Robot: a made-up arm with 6 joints. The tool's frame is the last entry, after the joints. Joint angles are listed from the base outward.
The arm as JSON. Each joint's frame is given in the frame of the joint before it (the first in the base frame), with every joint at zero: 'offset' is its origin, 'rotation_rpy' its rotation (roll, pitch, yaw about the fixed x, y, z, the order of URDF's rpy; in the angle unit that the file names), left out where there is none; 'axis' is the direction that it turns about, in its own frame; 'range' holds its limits. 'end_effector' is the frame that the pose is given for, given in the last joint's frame.
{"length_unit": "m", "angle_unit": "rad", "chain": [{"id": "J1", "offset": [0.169, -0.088, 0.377], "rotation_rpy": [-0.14, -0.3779, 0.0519], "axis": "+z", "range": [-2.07, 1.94]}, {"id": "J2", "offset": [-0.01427, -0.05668, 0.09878], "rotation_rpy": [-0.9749, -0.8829, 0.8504], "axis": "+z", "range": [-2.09, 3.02]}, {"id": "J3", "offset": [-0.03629, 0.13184, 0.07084], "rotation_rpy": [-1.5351, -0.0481, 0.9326], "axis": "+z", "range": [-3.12, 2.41]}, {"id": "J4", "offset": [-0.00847, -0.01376, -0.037], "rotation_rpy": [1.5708, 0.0, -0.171], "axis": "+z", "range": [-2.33, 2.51]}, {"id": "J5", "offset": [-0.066, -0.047, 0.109], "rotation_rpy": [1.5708, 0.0, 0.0], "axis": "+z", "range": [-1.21, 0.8]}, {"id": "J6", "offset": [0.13, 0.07, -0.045], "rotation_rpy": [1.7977, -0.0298, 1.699], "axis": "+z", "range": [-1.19, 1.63]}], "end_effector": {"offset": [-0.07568, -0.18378, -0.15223], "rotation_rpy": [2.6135, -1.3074, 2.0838]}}
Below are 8 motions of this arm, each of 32 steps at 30 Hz.
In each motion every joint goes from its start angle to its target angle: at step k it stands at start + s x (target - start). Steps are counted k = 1, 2, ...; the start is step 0. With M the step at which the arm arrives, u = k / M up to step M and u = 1 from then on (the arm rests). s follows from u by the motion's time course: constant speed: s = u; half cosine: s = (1 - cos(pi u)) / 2; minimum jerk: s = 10 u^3 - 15 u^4 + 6 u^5.
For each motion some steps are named. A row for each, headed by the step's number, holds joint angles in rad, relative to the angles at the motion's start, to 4 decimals.
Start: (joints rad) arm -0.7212 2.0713 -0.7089 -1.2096 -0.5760 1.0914
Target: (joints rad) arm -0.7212 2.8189 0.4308 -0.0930 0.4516 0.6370
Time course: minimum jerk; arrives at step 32
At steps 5, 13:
5: 0.0000 0.0223 0.0339 0.0332 0.0306 -0.0135
13: 0.0000 0.2454 0.3742 0.3666 0.3374 -0.1492

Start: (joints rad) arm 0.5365 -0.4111 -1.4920 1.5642 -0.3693 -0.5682
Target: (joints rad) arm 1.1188 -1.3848 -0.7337 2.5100 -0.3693 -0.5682
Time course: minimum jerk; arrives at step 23
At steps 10, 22, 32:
10: 0.2207 -0.3691 0.2875 0.3586 0.0000 0.0000
22: 0.5819 -0.9730 0.7577 0.9451 0.0000 0.0000
32: 0.5823 -0.9737 0.7583 0.9458 0.0000 0.0000

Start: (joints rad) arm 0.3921 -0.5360 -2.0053 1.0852 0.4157 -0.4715
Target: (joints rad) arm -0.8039 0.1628 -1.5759 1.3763 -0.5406 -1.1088
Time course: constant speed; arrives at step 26
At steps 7, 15, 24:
7: -0.3220 0.1881 0.1156 0.0784 -0.2575 -0.1716
15: -0.6900 0.4032 0.2477 0.1679 -0.5517 -0.3677
24: -1.1040 0.6450 0.3964 0.2687 -0.8827 -0.5883

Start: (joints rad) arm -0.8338 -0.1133 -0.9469 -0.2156 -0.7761 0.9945
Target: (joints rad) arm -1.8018 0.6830 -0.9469 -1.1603 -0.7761 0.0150
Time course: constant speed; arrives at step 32
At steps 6, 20, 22, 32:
6: -0.1815 0.1493 0.0000 -0.1771 0.0000 -0.1837
20: -0.6050 0.4977 0.0000 -0.5904 0.0000 -0.6122
22: -0.6655 0.5475 0.0000 -0.6495 0.0000 -0.6734
32: -0.9680 0.7963 0.0000 -0.9447 0.0000 -0.9795

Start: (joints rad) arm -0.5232 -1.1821 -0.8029 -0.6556 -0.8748 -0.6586
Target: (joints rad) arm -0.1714 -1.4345 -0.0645 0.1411 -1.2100 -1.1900
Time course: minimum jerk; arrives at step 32
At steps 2, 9, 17, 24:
2: 0.0008 -0.0006 0.0016 0.0018 -0.0007 -0.0012
9: 0.0490 -0.0351 0.1028 0.1109 -0.0467 -0.0740
17: 0.1965 -0.1410 0.4124 0.4449 -0.1872 -0.2968
24: 0.3154 -0.2263 0.6620 0.7142 -0.3005 -0.4764

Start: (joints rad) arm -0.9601 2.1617 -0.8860 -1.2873 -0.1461 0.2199
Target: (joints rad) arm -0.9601 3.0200 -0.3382 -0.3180 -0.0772 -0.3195
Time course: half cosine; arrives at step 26
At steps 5, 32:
5: 0.0000 0.0760 0.0485 0.0858 0.0061 -0.0477
32: 0.0000 0.8583 0.5478 0.9693 0.0689 -0.5394

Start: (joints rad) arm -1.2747 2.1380 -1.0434 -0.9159 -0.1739 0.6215
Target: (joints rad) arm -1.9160 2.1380 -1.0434 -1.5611 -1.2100 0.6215
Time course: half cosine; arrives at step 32
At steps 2, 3, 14, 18, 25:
2: -0.0062 0.0000 0.0000 -0.0062 -0.0100 0.0000
3: -0.0138 0.0000 0.0000 -0.0139 -0.0223 0.0000
14: -0.2581 0.0000 0.0000 -0.2597 -0.4170 0.0000
18: -0.3832 0.0000 0.0000 -0.3855 -0.6191 0.0000
25: -0.5685 0.0000 0.0000 -0.5720 -0.9185 0.0000

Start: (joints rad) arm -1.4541 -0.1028 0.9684 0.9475 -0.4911 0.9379
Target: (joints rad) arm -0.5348 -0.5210 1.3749 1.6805 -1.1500 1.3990
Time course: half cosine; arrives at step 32
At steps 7, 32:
7: 0.1043 -0.0475 0.0461 0.0832 -0.0748 0.0523
32: 0.9193 -0.4182 0.4065 0.7330 -0.6589 0.4611

